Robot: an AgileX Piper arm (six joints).
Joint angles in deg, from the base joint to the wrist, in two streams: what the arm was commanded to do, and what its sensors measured. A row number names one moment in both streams.
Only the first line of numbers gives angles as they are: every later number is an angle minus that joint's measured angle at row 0.
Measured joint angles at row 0: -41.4, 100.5, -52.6, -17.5, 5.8, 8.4
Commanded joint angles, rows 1 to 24: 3.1, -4.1, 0.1, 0.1, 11.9, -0.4; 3.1, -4.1, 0.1, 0.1, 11.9, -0.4; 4.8, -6.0, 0.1, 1.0, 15.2, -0.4; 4.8, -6.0, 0.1, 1.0, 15.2, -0.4; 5.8, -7.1, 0.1, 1.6, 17.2, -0.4; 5.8, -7.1, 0.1, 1.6, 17.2, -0.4; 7.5, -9.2, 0.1, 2.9, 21.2, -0.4; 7.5, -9.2, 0.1, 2.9, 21.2, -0.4; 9.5, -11.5, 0.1, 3.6, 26.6, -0.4; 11.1, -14.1, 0.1, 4.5, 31.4, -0.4; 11.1, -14.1, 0.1, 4.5, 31.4, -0.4; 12.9, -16.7, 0.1, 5.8, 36.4, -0.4; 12.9, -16.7, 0.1, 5.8, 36.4, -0.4; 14.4, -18.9, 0.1, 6.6, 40.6, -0.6; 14.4, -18.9, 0.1, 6.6, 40.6, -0.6; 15.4, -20.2, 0.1, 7.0, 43.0, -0.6; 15.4, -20.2, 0.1, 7.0, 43.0, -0.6; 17.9, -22.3, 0.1, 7.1, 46.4, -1.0; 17.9, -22.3, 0.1, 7.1, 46.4, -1.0; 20.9, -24.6, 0.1, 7.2, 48.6, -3.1; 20.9, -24.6, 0.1, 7.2, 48.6, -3.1; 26.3, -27.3, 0.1, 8.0, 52.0, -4.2; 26.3, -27.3, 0.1, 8.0, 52.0, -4.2; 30.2, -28.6, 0.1, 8.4, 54.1, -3.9
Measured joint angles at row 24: 25.9, -26.6, 0.0, 7.8, 50.6, -3.4
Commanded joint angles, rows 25 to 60: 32.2, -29.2, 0.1, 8.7, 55.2, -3.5; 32.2, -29.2, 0.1, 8.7, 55.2, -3.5; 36.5, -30.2, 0.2, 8.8, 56.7, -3.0; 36.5, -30.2, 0.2, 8.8, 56.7, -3.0; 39.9, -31.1, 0.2, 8.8, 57.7, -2.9; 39.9, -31.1, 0.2, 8.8, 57.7, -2.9; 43.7, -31.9, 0.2, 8.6, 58.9, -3.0; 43.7, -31.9, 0.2, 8.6, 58.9, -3.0; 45.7, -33.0, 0.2, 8.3, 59.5, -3.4; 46.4, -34.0, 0.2, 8.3, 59.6, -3.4; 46.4, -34.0, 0.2, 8.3, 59.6, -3.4; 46.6, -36.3, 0.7, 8.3, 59.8, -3.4; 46.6, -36.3, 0.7, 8.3, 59.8, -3.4; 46.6, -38.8, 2.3, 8.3, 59.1, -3.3; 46.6, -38.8, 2.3, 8.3, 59.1, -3.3; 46.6, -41.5, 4.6, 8.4, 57.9, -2.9; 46.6, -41.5, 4.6, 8.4, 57.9, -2.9; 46.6, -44.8, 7.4, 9.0, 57.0, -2.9; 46.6, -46.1, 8.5, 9.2, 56.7, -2.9; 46.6, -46.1, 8.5, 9.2, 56.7, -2.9; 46.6, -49.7, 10.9, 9.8, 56.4, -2.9; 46.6, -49.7, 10.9, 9.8, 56.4, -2.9; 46.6, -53.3, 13.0, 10.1, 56.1, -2.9; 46.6, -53.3, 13.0, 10.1, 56.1, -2.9; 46.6, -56.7, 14.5, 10.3, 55.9, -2.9; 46.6, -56.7, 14.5, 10.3, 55.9, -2.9; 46.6, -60.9, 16.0, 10.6, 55.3, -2.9; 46.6, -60.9, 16.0, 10.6, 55.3, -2.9; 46.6, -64.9, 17.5, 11.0, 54.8, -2.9; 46.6, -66.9, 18.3, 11.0, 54.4, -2.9; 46.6, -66.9, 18.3, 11.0, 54.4, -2.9; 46.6, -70.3, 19.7, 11.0, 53.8, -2.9; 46.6, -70.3, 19.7, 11.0, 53.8, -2.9; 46.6, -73.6, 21.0, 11.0, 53.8, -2.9; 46.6, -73.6, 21.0, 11.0, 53.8, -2.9; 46.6, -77.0, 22.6, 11.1, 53.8, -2.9
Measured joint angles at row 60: 46.6, -72.9, 20.8, 11.1, 54.7, -3.0
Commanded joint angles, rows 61 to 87: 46.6, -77.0, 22.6, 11.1, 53.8, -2.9; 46.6, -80.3, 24.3, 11.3, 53.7, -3.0; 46.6, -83.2, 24.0, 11.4, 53.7, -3.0; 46.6, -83.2, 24.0, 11.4, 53.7, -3.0; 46.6, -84.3, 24.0, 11.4, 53.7, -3.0; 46.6, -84.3, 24.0, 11.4, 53.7, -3.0; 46.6, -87.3, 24.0, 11.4, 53.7, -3.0; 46.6, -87.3, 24.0, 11.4, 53.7, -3.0; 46.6, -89.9, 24.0, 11.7, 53.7, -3.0; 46.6, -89.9, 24.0, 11.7, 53.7, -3.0; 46.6, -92.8, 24.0, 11.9, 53.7, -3.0; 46.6, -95.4, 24.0, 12.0, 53.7, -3.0; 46.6, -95.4, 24.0, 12.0, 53.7, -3.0; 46.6, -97.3, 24.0, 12.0, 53.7, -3.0; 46.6, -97.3, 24.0, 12.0, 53.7, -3.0; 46.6, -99.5, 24.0, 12.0, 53.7, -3.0; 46.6, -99.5, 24.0, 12.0, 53.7, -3.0; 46.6, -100.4, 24.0, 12.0, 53.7, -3.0; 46.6, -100.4, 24.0, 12.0, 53.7, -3.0; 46.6, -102.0, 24.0, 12.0, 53.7, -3.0; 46.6, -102.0, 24.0, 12.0, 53.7, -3.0; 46.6, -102.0, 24.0, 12.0, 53.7, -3.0; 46.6, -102.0, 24.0, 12.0, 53.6, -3.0; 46.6, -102.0, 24.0, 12.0, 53.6, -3.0; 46.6, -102.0, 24.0, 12.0, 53.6, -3.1; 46.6, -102.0, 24.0, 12.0, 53.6, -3.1; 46.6, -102.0, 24.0, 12.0, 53.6, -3.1
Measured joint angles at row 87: 46.6, -100.8, 23.8, 11.9, 54.5, -3.0
